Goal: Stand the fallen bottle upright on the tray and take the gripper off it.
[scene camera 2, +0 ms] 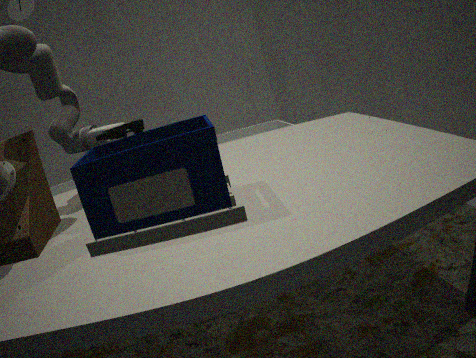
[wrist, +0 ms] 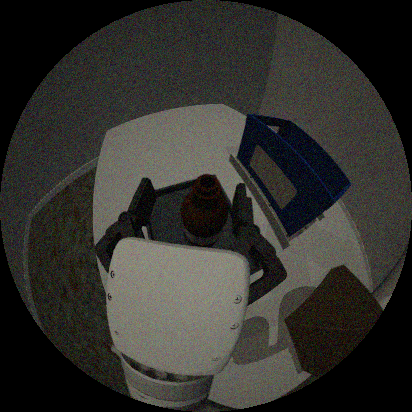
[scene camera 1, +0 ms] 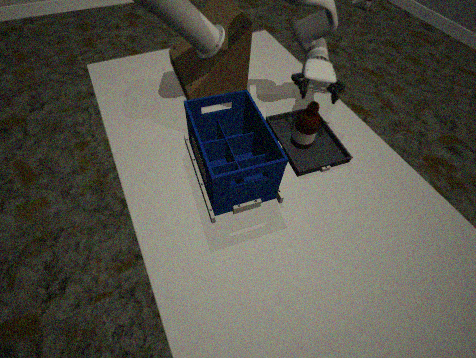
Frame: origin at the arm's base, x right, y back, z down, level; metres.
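Seen in the pictures: gripper, between the fingertips: (scene camera 2: 134, 127) (wrist: 191, 187) (scene camera 1: 319, 97); arm's base, origin of its link: (scene camera 1: 211, 43).
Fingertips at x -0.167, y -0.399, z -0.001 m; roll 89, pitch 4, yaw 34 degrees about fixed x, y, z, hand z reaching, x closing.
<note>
Pixels of each thing's middle, then the offset from my fingertips to it. "spot": a spot on its surface instead.
- brown bottle with a pale label, middle of its body: (wrist: 203, 213) (scene camera 1: 307, 123) dx +0.022, dy -0.008, dz +0.087 m
- dark tray, a spot on its surface: (wrist: 167, 216) (scene camera 1: 325, 148) spot: dx -0.032, dy -0.072, dz +0.164 m
- blue divided crate, middle of its body: (scene camera 2: 152, 180) (scene camera 1: 231, 150) (wrist: 292, 169) dx +0.292, dy -0.012, dz +0.082 m
The brown bottle with a pale label (scene camera 1: 306, 128) (wrist: 204, 212) stands upright on the dark tray (scene camera 1: 332, 153) (wrist: 167, 216). It does not show in scene camera 2, where the crate blocks that area. My gripper (scene camera 1: 319, 97) (wrist: 191, 187) is wide open and holds nothing. In scene camera 1 its fingers are spread beyond and above the bottle's neck, apart from it. In the wrist view the bottle shows between the spread fingers, with a gap on each side. In scene camera 2 the gripper (scene camera 2: 136, 127) shows just past the crate's top edge.
A blue divided crate (scene camera 1: 250, 182) (scene camera 2: 150, 172) (wrist: 310, 165) stands close beside the tray, with low metal rails (scene camera 1: 200, 182) (scene camera 2: 170, 231) (wrist: 260, 200) along its base. A brown wooden block (scene camera 1: 220, 65) (scene camera 2: 35, 200) (wrist: 332, 320) stands behind the crate, near another arm part (scene camera 1: 185, 25).
</note>
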